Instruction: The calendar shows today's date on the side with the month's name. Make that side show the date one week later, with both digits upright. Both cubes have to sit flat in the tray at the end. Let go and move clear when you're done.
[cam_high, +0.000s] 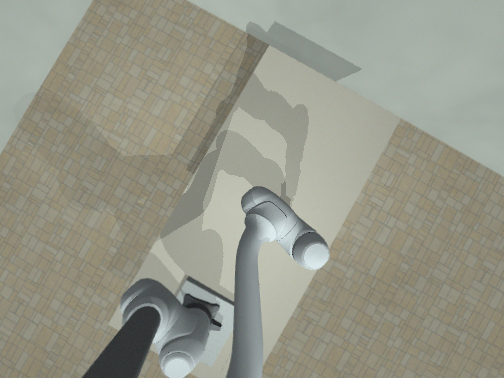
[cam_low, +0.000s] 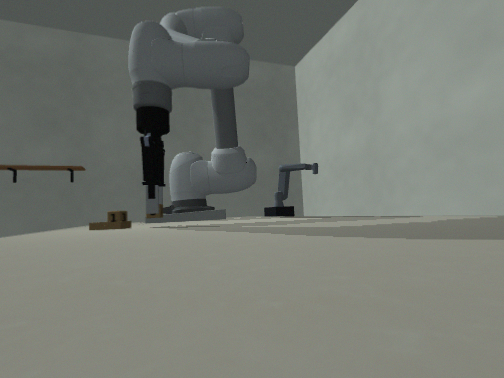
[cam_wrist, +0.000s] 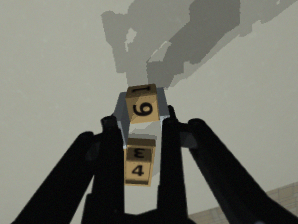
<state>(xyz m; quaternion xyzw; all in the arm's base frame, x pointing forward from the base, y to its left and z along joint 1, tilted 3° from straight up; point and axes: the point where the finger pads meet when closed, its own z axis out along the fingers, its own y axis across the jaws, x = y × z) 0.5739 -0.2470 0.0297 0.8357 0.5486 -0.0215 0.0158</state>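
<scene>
Right now my hand is 60 mm past the tray, 90 mm to the left of it and 50 mm above it. Round my hand: wooden cube 30 mm below.
</scene>
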